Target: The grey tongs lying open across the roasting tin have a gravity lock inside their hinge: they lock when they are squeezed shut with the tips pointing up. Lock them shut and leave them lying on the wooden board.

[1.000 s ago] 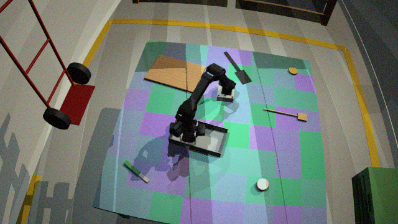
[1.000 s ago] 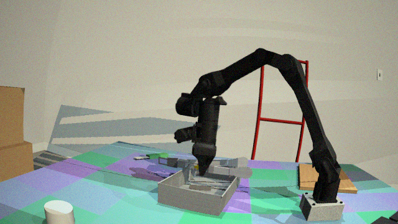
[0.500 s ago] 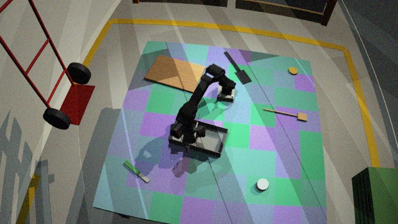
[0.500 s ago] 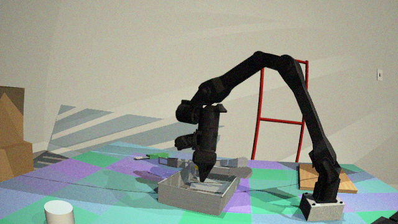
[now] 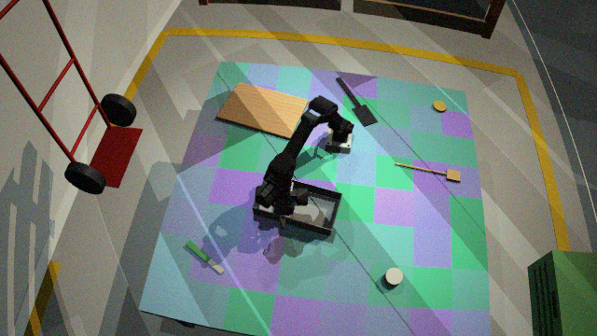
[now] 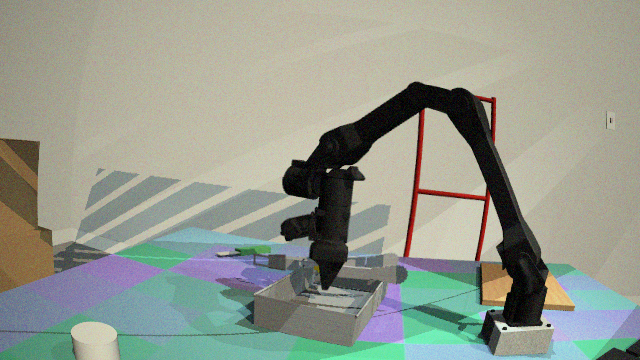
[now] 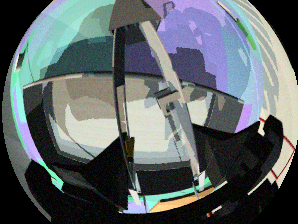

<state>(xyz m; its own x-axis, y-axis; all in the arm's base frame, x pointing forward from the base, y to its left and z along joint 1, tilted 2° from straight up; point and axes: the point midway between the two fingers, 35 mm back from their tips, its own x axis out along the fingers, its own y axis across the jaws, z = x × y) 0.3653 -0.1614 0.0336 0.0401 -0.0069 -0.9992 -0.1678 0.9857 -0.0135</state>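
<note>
The grey roasting tin lies 50 mm to the left of my gripper tip and 20 mm behind it. From my gripper tip the other things lie so: white cylinder 450 mm to the left, 190 mm ahead, 10 mm below; then wooden board 470 mm behind, 210 mm to the right, 20 mm below; then green-handled tool 260 mm ahead, 220 mm to the right, 20 mm below.
</note>
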